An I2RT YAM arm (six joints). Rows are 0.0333 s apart.
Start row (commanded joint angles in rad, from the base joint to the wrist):
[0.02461 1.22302 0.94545 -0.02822 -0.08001 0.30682]
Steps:
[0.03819 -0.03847 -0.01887 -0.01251 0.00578 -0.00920]
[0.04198 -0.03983 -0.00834 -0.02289 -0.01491 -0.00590]
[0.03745 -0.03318 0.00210 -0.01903 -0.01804 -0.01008]
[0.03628 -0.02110 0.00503 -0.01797 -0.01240 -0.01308]
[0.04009 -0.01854 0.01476 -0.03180 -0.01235 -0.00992]
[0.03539 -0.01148 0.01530 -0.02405 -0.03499 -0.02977]
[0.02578 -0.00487 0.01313 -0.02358 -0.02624 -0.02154]
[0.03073 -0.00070 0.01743 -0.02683 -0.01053 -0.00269]
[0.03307 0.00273 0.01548 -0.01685 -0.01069 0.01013]
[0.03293 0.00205 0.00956 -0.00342 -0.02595 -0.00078]
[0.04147 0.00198 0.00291 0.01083 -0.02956 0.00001]
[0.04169 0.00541 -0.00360 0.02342 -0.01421 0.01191]
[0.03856 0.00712 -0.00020 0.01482 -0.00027 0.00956]
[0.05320 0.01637 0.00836 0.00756 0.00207 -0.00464]
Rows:
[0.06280 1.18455 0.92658 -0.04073 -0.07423 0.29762]
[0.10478 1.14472 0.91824 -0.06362 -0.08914 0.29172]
[0.14223 1.11154 0.92034 -0.08265 -0.10718 0.28164]
[0.17851 1.09044 0.92537 -0.10062 -0.11958 0.26856]
[0.21860 1.07190 0.94013 -0.13242 -0.13193 0.25864]
[0.25399 1.06042 0.95543 -0.15647 -0.16692 0.22887]
[0.27977 1.05555 0.96856 -0.18005 -0.19316 0.20733]
[0.31050 1.05485 0.98599 -0.20688 -0.20369 0.20464]
[0.34357 1.05758 1.00147 -0.22373 -0.21438 0.21477]
[0.37650 1.05963 1.01103 -0.22715 -0.24033 0.21399]
[0.41797 1.06161 1.01394 -0.21632 -0.26989 0.21400]
[0.45966 1.06702 1.01034 -0.19290 -0.28410 0.22591]
[0.49822 1.07414 1.01014 -0.17808 -0.28437 0.23547]
[0.55142 1.09051 1.01850 -0.17052 -0.28230 0.23083]

